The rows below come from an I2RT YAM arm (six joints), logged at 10 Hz.
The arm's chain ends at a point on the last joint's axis. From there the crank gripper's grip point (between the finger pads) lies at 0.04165 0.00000 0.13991 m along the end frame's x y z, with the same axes.
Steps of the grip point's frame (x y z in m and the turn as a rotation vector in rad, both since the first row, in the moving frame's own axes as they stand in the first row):
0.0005 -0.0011 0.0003 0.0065 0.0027 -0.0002
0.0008 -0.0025 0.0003 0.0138 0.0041 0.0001
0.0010 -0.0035 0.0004 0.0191 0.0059 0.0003
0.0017 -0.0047 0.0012 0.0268 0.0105 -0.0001
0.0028 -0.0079 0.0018 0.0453 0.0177 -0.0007
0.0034 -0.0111 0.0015 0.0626 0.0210 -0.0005
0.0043 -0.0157 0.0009 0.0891 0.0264 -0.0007
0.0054 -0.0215 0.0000 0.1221 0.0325 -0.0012
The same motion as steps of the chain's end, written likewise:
0.0001 -0.0002 0.0004 0.0065 0.0027 -0.0002
0.0002 -0.0006 0.0005 0.0138 0.0041 0.0001
0.0002 -0.0008 0.0007 0.0191 0.0059 0.0003
0.0002 -0.0010 0.0017 0.0268 0.0105 -0.0001
0.0003 -0.0016 0.0027 0.0453 0.0177 -0.0007
0.0005 -0.0024 0.0027 0.0626 0.0210 -0.0005
0.0006 -0.0033 0.0026 0.0891 0.0264 -0.0007
0.0009 -0.0045 0.0025 0.1221 0.0325 -0.0012

